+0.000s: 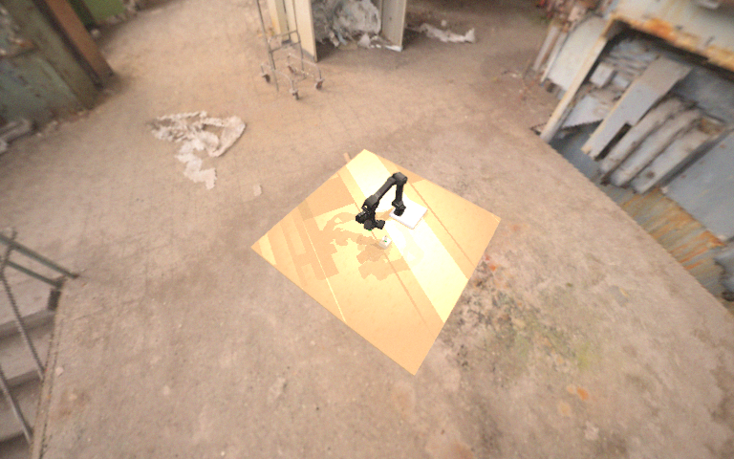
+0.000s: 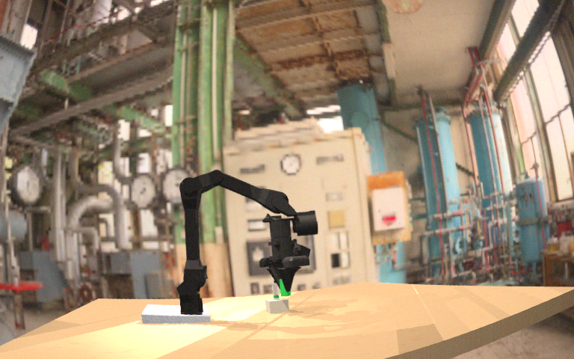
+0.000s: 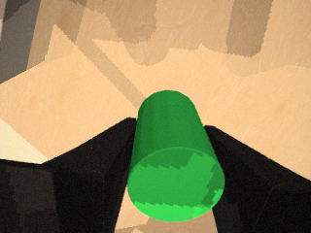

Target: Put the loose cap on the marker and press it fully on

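The white marker lies 13 cm to the left of my gripper tip. From my gripper tip the other things lie so: green cap 1 cm above; holder block 13 cm to the left, 6 cm below.
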